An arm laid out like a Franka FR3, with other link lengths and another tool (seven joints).
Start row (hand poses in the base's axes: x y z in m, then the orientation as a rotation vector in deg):
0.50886, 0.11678, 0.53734, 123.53, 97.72, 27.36
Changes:
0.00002, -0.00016, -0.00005, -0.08, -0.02, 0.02
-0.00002, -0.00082, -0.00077, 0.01, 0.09, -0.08
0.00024, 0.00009, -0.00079, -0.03, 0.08, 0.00
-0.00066, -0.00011, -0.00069, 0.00, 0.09, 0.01
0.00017, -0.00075, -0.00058, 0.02, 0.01, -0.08
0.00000, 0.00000, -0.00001, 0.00, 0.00, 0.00
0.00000, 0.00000, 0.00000, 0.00, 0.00, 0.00
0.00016, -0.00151, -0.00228, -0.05, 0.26, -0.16
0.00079, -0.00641, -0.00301, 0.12, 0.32, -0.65
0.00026, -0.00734, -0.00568, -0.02, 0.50, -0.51
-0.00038, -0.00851, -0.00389, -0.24, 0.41, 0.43
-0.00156, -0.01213, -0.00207, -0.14, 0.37, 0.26
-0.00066, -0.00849, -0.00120, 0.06, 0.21, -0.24
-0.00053, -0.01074, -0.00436, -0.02, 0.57, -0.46
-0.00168, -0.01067, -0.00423, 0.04, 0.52, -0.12
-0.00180, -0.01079, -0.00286, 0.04, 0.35, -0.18
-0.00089, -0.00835, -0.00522, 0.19, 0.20, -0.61
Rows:
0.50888, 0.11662, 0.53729, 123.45, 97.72, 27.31
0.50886, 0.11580, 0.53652, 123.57, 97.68, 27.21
0.50910, 0.11589, 0.53573, 123.60, 97.72, 27.10
0.50844, 0.11578, 0.53504, 123.65, 97.78, 27.01
0.50861, 0.11503, 0.53446, 123.73, 97.70, 27.00
0.50861, 0.11503, 0.53445, 123.73, 97.70, 27.00
0.50861, 0.11503, 0.53445, 123.73, 97.70, 27.00
0.50877, 0.11352, 0.53217, 123.97, 97.65, 26.65
0.50956, 0.10711, 0.52916, 124.73, 97.08, 26.27
0.50982, 0.09977, 0.52348, 125.39, 96.74, 25.61
0.50944, 0.09126, 0.51959, 125.13, 97.42, 25.08
0.50788, 0.07913, 0.51752, 125.05, 97.89, 24.64
0.50722, 0.07064, 0.51632, 125.40, 97.73, 24.42
0.50669, 0.05990, 0.51196, 126.06, 97.48, 23.70
0.50501, 0.04923, 0.50773, 126.48, 97.61, 23.17
0.50321, 0.03844, 0.50487, 126.84, 97.58, 22.80
0.50232, 0.03009, 0.49965, 127.55, 97.00, 22.62

